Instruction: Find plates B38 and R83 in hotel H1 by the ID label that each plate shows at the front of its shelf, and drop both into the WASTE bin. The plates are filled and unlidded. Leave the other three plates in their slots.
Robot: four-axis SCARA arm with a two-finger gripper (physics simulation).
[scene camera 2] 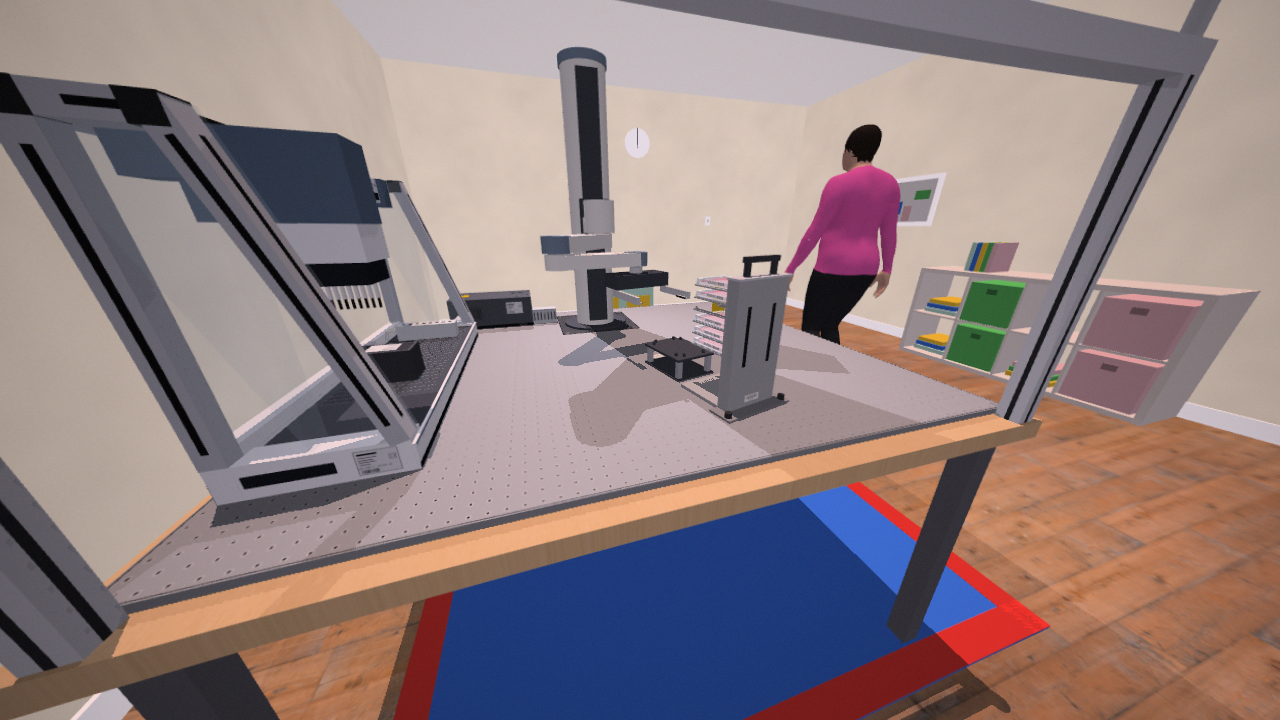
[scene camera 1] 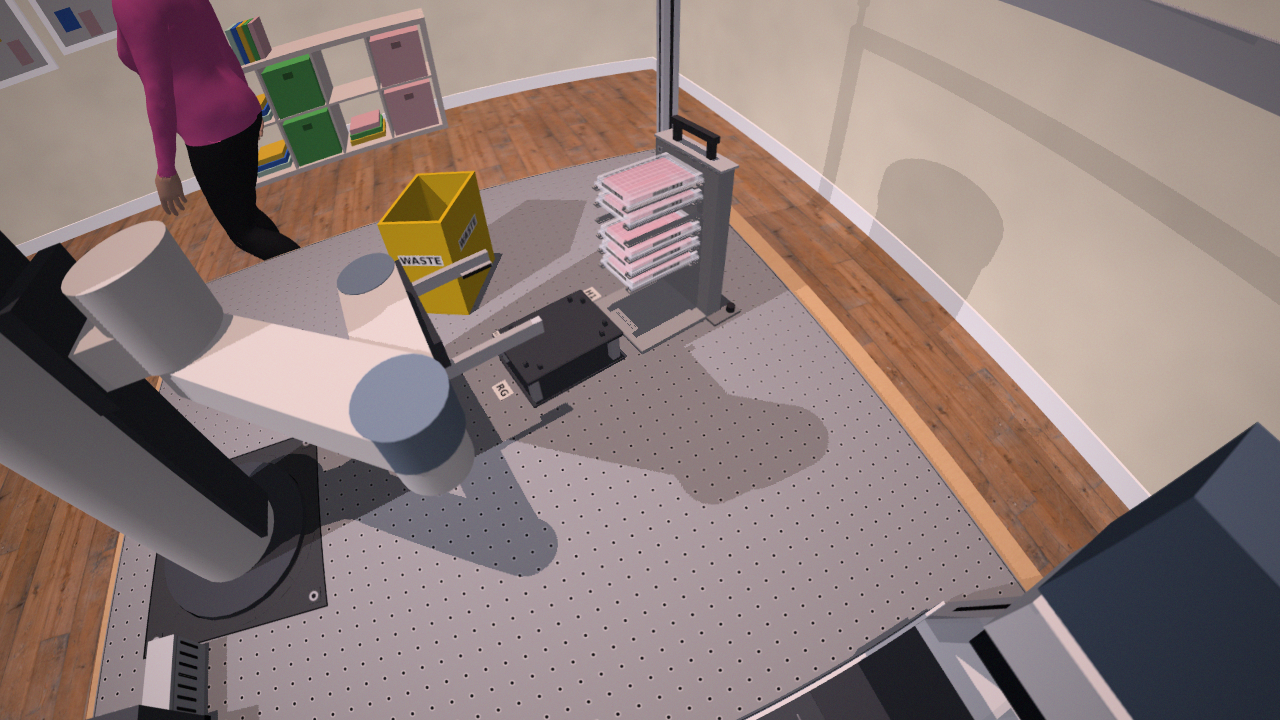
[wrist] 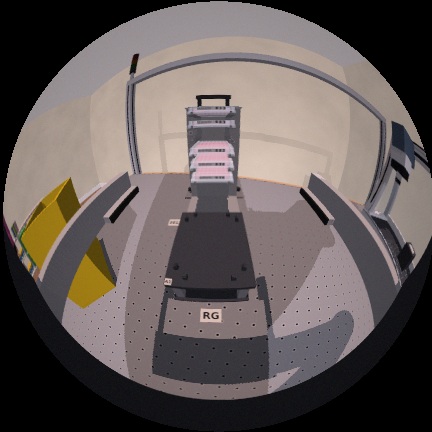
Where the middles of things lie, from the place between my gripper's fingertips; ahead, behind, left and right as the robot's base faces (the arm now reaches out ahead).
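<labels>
Counting from my hand, I find plate B83 (scene camera 1: 613, 232) 20 mm below it, 220 mm ahead of it and 60 mm to the left of it. Plate B33 (scene camera 1: 643, 182) is 70 mm above my hand, 220 mm ahead of it and 60 mm to the left of it. As for plate R83 (scene camera 1: 633, 219), it is 40 mm above my hand, 220 mm ahead of it and 60 mm to the left of it.
</labels>
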